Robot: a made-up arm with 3 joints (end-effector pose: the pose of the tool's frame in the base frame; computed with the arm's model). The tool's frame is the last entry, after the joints. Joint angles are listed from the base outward.
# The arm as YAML. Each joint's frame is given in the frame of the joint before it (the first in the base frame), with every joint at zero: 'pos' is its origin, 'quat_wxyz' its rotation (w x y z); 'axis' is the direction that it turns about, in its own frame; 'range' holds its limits. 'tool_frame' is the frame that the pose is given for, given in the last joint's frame.
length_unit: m
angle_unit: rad
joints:
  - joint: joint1
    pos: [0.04, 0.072, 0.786]
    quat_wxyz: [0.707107, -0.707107, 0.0, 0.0]
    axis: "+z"
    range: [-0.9, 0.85]
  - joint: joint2
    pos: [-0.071, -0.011, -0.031]
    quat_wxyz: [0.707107, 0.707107, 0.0, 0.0]
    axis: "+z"
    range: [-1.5, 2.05]
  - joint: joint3
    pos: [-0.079, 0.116, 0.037]
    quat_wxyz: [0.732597, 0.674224, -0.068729, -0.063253]
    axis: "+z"
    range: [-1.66, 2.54]
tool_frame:
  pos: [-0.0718, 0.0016, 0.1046]
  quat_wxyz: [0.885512, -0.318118, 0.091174, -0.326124]
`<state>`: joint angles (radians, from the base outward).
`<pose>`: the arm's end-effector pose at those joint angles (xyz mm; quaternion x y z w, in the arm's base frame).
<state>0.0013 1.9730 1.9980</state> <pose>-6.0 -25.1 777.2 0.6339 -0.0916 0.7301 0.2381</pose>
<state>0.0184 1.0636 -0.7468</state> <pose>-125.3 -76.1 894.6 0.0194 0.6425 0.0057 0.7660</pose>
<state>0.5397 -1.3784 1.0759</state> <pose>-33.4 174.7 822.7 -0.0133 -0.2112 -0.5988 0.7724</pose>
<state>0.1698 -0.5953 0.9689</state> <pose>-135.2 133.0 813.8 0.2854 -0.2069 -0.3260 0.8772</pose>
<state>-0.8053 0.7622 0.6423</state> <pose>-107.5 -51.5 652.8 0.2574 -0.2418 0.3632 0.8622</pose>
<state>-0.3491 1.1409 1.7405</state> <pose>-61.3 -36.7 734.1 0.4184 -0.3450 0.6396 0.5449</pose>
